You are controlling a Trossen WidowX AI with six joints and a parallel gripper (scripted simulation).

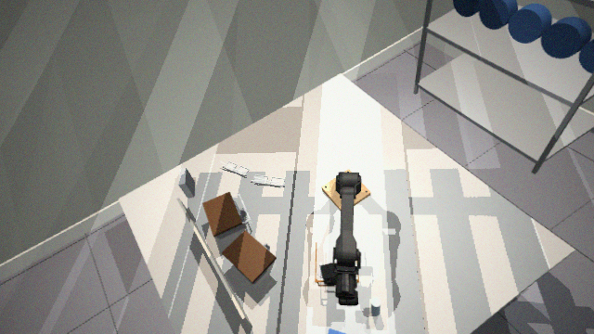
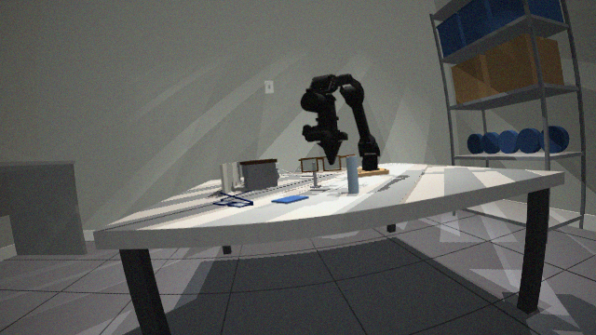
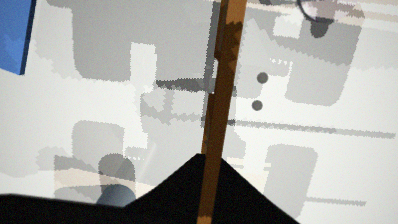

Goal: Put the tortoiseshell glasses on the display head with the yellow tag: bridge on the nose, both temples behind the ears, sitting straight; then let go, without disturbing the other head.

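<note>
Right now my gripper tip is 20 mm short of the thin grey post, 120 mm to the left of it and 50 mm above it. From my gripper tip the other things lie so: grey panel 200 mm ahead, 830 mm to the right, 20 mm below; pale blue cylinder 20 mm behind, 110 mm to the left, 30 mm below; flat blue card 160 mm ahead, 90 mm to the left, 70 mm below.
</note>
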